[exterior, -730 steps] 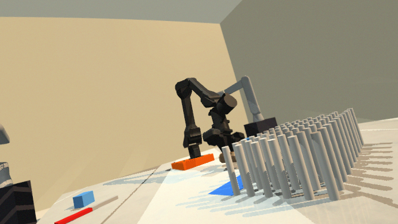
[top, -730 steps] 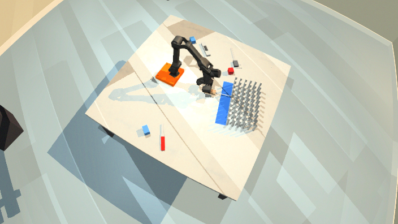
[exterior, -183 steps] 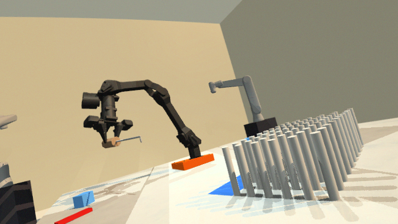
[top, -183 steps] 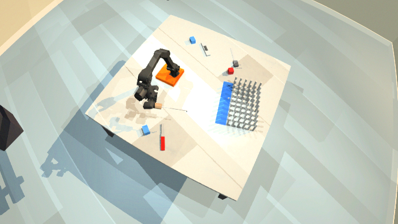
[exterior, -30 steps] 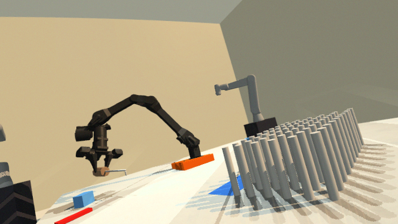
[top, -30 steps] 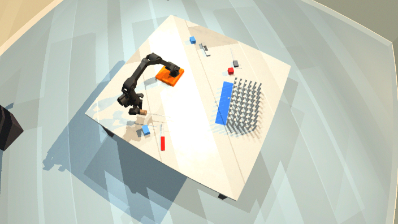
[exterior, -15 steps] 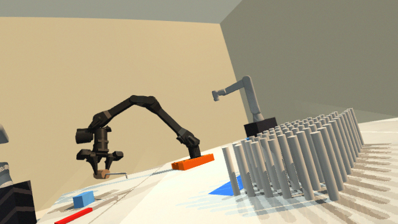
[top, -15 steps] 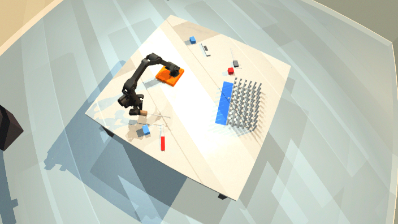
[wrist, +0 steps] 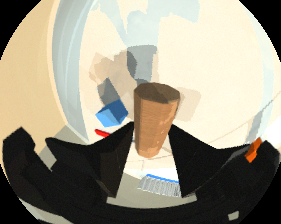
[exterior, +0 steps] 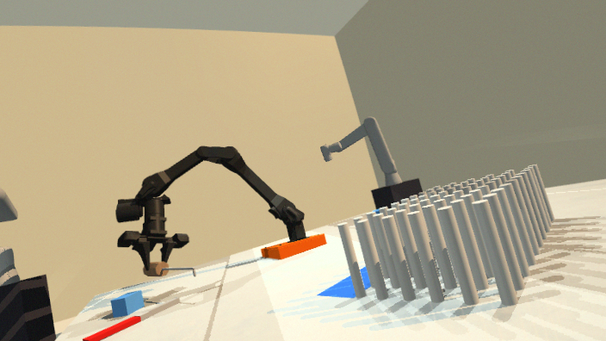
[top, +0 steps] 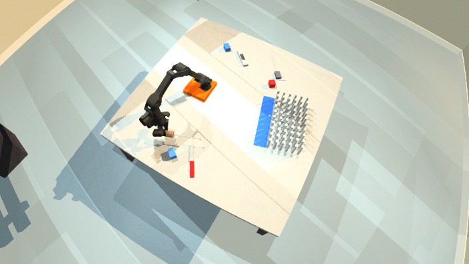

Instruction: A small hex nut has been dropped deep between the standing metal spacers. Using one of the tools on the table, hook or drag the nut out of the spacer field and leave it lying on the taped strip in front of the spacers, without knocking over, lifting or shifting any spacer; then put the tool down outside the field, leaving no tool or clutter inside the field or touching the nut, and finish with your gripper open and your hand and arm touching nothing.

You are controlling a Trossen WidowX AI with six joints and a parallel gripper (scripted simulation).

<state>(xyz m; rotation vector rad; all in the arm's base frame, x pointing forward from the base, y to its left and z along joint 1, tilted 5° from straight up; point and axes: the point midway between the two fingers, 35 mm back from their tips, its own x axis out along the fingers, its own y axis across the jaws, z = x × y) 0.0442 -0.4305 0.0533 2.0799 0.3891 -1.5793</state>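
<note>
Now: gripper tip 90 mm short of the hook tool and 50 mm to the right of it. From my gripper tip the other things lie so: blue taped strip 490 mm to the left, 400 mm ahead, 70 mm below; red-handled tool 210 mm ahead, 60 mm below, 10 mm to the right; red block 760 mm to the left, 280 mm ahead, 50 mm below.
</note>
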